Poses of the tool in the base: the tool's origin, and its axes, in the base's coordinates. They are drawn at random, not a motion.
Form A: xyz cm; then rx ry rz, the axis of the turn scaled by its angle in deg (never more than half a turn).
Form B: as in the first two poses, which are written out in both.
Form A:
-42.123 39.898 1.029 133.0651 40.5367 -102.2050
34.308 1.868 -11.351 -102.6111 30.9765 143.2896
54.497 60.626 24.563 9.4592 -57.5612 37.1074
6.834 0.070 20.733 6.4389 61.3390 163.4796
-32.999 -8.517 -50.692 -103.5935 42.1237 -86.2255
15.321 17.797 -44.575 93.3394 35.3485 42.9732
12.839 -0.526 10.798 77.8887 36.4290 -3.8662
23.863 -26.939 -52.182 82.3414 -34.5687 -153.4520
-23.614 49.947 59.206 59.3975 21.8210 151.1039
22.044 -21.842 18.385 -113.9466 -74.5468 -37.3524
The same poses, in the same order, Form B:
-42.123 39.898 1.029 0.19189 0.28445 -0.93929 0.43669 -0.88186 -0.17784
34.308 1.868 -11.351 -0.34224 -0.18374 -0.92147 -0.21329 -0.93990 0.26663
54.497 60.626 24.563 0.36821 0.42819 0.82527 -0.57488 0.80247 -0.15987
6.834 0.070 20.733 -0.99306 0.11181 0.03655 -0.06017 -0.74981 0.65891
-32.999 -8.517 -50.692 0.17819 -0.77192 0.61024 -0.00690 -0.62113 -0.78368
15.321 17.797 -44.575 0.65388 0.74350 0.14022 -0.00582 -0.18038 0.98358
12.839 -0.526 10.798 0.83126 0.31195 -0.46010 0.40157 0.23533 0.88508
23.863 -26.939 -52.182 -0.56911 -0.21752 -0.79297 -0.14351 -0.92330 0.35626
-23.614 49.947 59.206 -0.70266 0.35173 0.61851 -0.16237 -0.92560 0.34190
22.044 -21.842 18.385 0.37950 0.59233 0.71072 0.92389 -0.28331 -0.25721

